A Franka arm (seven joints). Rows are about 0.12 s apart.
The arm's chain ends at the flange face. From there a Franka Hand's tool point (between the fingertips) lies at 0.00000 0.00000 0.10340 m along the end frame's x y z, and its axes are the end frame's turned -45 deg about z.
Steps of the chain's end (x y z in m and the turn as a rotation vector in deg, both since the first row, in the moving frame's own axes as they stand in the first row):
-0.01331, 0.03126, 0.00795, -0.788, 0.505, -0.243
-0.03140, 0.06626, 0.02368, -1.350, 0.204, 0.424
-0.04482, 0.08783, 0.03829, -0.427, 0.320, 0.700
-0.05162, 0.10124, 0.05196, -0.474, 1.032, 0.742
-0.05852, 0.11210, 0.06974, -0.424, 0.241, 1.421
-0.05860, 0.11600, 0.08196, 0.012, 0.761, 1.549
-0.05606, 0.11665, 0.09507, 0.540, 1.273, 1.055
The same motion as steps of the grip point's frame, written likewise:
-0.03187, 0.01434, 0.00794, -0.914, -0.200, -0.243
-0.07053, 0.02663, 0.02365, -1.099, -0.810, 0.424
-0.09394, 0.03137, 0.03829, -0.528, -0.076, 0.700
-0.10739, 0.03701, 0.05194, -1.065, 0.395, 0.742
-0.12089, 0.03873, 0.06974, -0.470, -0.129, 1.421
-0.12249, 0.04156, 0.08195, -0.530, 0.547, 1.549
-0.11982, 0.04380, 0.09504, -0.518, 1.282, 1.055

